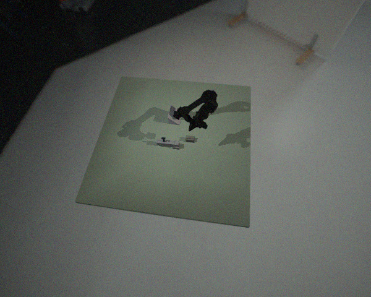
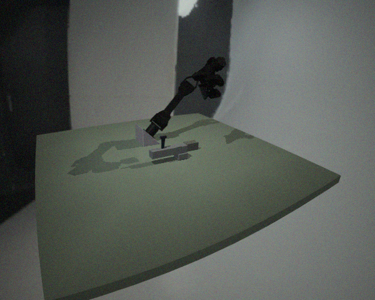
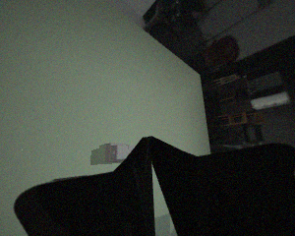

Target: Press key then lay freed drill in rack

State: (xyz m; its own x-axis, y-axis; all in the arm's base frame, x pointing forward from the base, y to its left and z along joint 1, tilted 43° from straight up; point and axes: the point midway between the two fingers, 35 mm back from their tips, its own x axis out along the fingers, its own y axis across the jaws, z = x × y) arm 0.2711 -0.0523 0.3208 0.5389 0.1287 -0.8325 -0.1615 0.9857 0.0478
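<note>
The dark key lies 210 mm to the right of my gripper tip and 190 mm below it. The rest, counted from my gripper tip: rack 80 mm behind, 10 mm to the right, 260 mm below; grey block 180 mm to the right, 240 mm below; drill 160 mm to the right, 230 mm below.
</note>
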